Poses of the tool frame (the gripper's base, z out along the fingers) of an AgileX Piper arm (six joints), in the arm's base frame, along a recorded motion.
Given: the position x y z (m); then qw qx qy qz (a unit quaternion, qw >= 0).
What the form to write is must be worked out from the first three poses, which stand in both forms.
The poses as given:
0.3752, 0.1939, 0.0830, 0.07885, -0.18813, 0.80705, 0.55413
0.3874, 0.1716, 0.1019, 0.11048, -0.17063, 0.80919, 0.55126
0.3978, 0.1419, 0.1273, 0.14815, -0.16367, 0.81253, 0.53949
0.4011, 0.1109, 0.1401, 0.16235, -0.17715, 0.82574, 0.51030
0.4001, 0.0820, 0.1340, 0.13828, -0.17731, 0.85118, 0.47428
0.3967, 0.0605, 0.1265, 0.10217, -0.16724, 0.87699, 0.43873
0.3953, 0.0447, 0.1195, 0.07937, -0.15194, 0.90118, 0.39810
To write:
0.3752, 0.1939, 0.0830, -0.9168, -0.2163, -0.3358, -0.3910, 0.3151, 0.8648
0.3874, 0.1716, 0.1019, -0.9174, -0.1543, -0.3669, -0.3980, 0.3340, 0.8544
0.3978, 0.1419, 0.1273, -0.9025, -0.1061, -0.4174, -0.4258, 0.3643, 0.8282
0.4011, 0.1109, 0.1401, -0.8845, -0.1269, -0.4489, -0.4583, 0.4164, 0.7852
0.4001, 0.0820, 0.1340, -0.8989, -0.1707, -0.4036, -0.4330, 0.4872, 0.7584
0.3967, 0.0605, 0.1265, -0.9232, -0.2037, -0.3259, -0.3830, 0.5591, 0.7353
0.3953, 0.0447, 0.1195, -0.9412, -0.2107, -0.2640, -0.3370, 0.6369, 0.6934

